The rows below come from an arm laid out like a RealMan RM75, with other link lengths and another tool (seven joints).
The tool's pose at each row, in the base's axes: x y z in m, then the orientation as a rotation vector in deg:
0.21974, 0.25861, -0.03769, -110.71, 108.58, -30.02
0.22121, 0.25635, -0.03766, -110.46, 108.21, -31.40
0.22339, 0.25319, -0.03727, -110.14, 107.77, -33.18
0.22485, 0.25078, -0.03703, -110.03, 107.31, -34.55
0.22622, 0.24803, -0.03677, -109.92, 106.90, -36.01
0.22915, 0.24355, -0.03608, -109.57, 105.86, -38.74
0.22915, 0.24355, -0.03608, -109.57, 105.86, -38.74
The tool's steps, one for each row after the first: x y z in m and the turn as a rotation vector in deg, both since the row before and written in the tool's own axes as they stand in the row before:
0.00229, -0.00124, 0.00071, 0.84, 0.56, -0.22
0.00320, -0.00199, 0.00081, 1.06, 0.76, -0.28
0.00244, -0.00130, 0.00062, 0.80, 0.57, -0.34
0.00278, -0.00120, 0.00060, 0.79, 0.66, -0.35
0.00455, -0.00264, 0.00123, 1.69, 1.07, -0.66
0.00000, 0.00000, 0.00000, 0.00, 0.00, 0.00

